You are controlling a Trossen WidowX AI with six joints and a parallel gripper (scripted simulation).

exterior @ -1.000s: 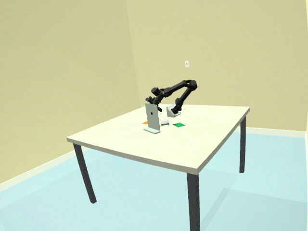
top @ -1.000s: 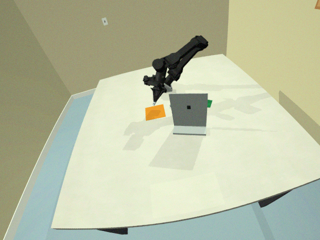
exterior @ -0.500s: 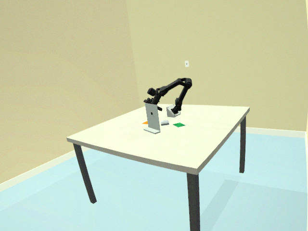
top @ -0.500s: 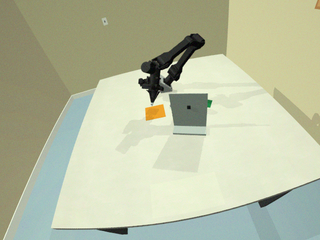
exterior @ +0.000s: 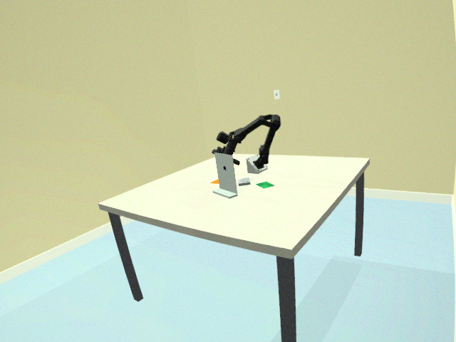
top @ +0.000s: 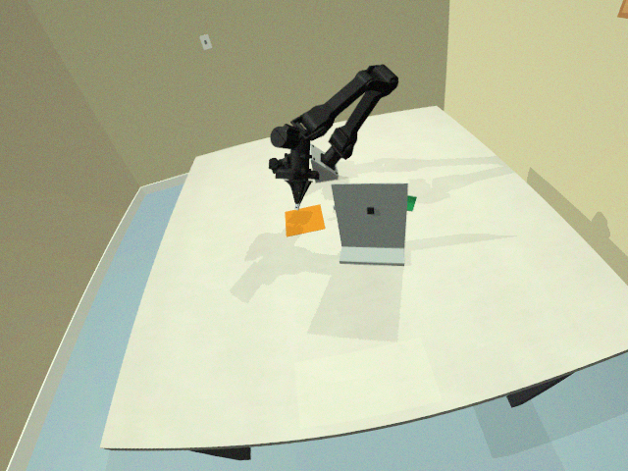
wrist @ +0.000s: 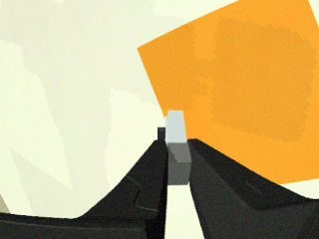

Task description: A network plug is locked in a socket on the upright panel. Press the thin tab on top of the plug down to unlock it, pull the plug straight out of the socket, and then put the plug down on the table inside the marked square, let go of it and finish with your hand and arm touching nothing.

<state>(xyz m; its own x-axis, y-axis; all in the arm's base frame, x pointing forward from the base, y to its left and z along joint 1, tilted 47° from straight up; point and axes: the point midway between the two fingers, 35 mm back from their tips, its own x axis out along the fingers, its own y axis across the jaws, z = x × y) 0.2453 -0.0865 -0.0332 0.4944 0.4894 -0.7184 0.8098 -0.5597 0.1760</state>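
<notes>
Right now my gripper tip is 70 mm above the orange square and 10 mm past it. The rest, counted from my gripper tip: network plug right at my gripper tip; then green square 310 mm to the left, 70 mm below, 40 mm behind; then grey upright panel 200 mm to the left, 160 mm ahead, 20 mm above.
</notes>
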